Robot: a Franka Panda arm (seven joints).
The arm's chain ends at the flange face. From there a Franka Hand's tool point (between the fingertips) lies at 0.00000 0.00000 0.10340 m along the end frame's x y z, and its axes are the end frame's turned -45 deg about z.
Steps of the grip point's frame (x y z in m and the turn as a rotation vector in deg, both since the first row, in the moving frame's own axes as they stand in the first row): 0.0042, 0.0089, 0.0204, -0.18, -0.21, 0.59; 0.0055, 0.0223, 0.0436, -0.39, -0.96, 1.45; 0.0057, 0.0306, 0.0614, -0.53, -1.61, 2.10; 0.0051, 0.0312, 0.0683, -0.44, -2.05, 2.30; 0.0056, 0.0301, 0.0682, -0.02, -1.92, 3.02; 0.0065, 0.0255, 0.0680, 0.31, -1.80, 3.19
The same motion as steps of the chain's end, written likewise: 0.0093, 0.0028, 0.0204, -0.28, -0.02, 0.59; 0.0204, 0.0102, 0.0436, -0.95, -0.40, 1.45; 0.0271, 0.0149, 0.0614, -1.51, -0.76, 2.10; 0.0278, 0.0153, 0.0684, -1.76, -1.14, 2.30; 0.0277, 0.0149, 0.0683, -1.37, -1.34, 3.02; 0.0254, 0.0116, 0.0681, -1.05, -1.49, 3.19
